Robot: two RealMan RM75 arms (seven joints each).
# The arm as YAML. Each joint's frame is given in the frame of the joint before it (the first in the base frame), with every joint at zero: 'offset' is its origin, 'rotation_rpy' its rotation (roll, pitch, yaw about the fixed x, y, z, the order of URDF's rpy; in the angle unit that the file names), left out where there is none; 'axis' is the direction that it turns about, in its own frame. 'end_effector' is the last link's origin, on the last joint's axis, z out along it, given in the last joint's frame.
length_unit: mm
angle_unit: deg
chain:
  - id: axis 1
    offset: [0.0, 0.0, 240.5]
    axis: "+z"
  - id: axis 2
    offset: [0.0, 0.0, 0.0]
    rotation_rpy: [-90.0, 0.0, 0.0]
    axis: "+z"
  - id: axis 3
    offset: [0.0, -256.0, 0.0]
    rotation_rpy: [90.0, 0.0, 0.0]
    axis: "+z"
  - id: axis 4
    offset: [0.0, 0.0, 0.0]
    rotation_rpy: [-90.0, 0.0, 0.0]
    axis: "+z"
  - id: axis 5
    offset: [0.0, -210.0, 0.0]
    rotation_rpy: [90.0, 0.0, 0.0]
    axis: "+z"
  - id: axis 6
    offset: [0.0, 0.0, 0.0]
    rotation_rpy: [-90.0, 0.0, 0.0]
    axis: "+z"
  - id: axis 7
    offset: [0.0, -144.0, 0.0]
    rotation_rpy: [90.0, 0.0, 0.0]
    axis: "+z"
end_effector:
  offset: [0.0, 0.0, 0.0]
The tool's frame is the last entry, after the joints.
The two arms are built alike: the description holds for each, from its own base.
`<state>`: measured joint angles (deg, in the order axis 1, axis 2, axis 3, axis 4, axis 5, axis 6, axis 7); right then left.
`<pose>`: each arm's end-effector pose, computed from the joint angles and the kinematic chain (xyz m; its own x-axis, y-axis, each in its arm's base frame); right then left.
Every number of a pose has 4 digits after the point.
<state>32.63 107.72 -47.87 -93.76 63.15 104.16 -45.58 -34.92 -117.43 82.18 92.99 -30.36 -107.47 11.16</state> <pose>0.1372 0.3443 0.1730 0.8922 -0.3714 -0.2570 -0.4470 -0.8077 -0.3844 -0.1457 0.3219 0.0319 0.5509 0.8068 -0.2133 0.6495 -0.5750 -0.4975</pose>
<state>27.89 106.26 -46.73 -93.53 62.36 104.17 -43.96 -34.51 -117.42 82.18 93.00 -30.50 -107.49 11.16</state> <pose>0.1705 0.3331 0.1847 0.8410 -0.4725 -0.2636 -0.5411 -0.7339 -0.4106 -0.1477 0.3207 0.0318 0.5457 0.8103 -0.2135 0.6543 -0.5713 -0.4956</pose>
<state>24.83 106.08 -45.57 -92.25 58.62 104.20 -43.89 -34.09 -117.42 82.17 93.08 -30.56 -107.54 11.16</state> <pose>0.2022 0.3251 0.1889 0.7859 -0.5651 -0.2510 -0.6126 -0.6561 -0.4407 -0.1498 0.3195 0.0319 0.5406 0.8137 -0.2135 0.6584 -0.5672 -0.4948</pose>
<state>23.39 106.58 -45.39 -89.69 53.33 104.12 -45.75 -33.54 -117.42 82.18 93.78 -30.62 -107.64 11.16</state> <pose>0.2301 0.3205 0.1844 0.7423 -0.6376 -0.2060 -0.6479 -0.6046 -0.4633 -0.1506 0.3178 0.0329 0.5414 0.8142 -0.2096 0.6590 -0.5658 -0.4956</pose>
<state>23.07 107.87 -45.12 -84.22 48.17 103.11 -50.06 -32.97 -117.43 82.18 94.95 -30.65 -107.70 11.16</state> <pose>0.2584 0.3188 0.1696 0.7059 -0.6906 -0.1573 -0.6723 -0.5835 -0.4556 -0.1500 0.3162 0.0347 0.5481 0.8118 -0.2014 0.6562 -0.5667 -0.4983</pose>
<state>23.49 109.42 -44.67 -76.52 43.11 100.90 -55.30 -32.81 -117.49 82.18 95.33 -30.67 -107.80 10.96</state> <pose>0.2873 0.3176 0.1468 0.6708 -0.7340 -0.1064 -0.6972 -0.5751 -0.4280 -0.1496 0.3155 0.0351 0.5479 0.8128 -0.1981 0.6576 -0.5648 -0.4986</pose>
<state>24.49 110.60 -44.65 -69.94 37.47 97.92 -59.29 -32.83 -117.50 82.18 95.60 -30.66 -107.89 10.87</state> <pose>0.3102 0.3171 0.1261 0.6434 -0.7645 -0.0394 -0.7039 -0.5706 -0.4229 -0.1487 0.3153 0.0355 0.5498 0.8119 -0.1965 0.6564 -0.5654 -0.4995</pose>
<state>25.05 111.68 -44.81 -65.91 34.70 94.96 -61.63 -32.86 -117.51 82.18 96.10 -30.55 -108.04 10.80</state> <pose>0.3222 0.3174 0.1100 0.6348 -0.7727 -0.0077 -0.7029 -0.5733 -0.4209 -0.1473 0.3152 0.0364 0.5540 0.8096 -0.1942 0.6527 -0.5672 -0.5023</pose>
